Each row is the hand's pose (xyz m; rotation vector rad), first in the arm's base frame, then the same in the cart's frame.
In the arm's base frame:
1: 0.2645 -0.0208 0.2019 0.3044 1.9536 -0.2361
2: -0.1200 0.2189 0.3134 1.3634 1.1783 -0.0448
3: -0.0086 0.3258 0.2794 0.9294 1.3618 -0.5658
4: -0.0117 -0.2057 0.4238 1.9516 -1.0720 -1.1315
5: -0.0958 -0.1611 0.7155 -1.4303 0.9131 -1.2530
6: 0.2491 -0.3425 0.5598 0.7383 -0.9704 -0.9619
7: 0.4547 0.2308 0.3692 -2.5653 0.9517 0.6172
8: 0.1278 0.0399 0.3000 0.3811 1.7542 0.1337
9: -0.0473 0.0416 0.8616 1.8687 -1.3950 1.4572
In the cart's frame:
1: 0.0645 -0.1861 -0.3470 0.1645 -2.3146 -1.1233
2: 0.2611 -0.4533 -0.0188 -1.0061 -2.3948 -0.1354
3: 0.2369 -0.3116 0.0471 -0.3129 -2.8128 -0.2853
4: 0.2743 -0.5042 -0.4676 1.0341 1.2243 -2.0659
5: 0.5764 -0.5577 -0.4619 -1.3828 1.2950 1.1424
6: 0.3523 -0.3074 -0.7134 0.8010 1.2423 -0.8361
7: 0.2563 0.0875 -0.2214 -1.0354 -0.3961 2.5501
8: 0.1866 -0.2884 -0.2655 -0.3110 -2.2275 -1.2823
9: 0.7532 -0.4343 -0.3266 -2.8612 0.3373 0.9541

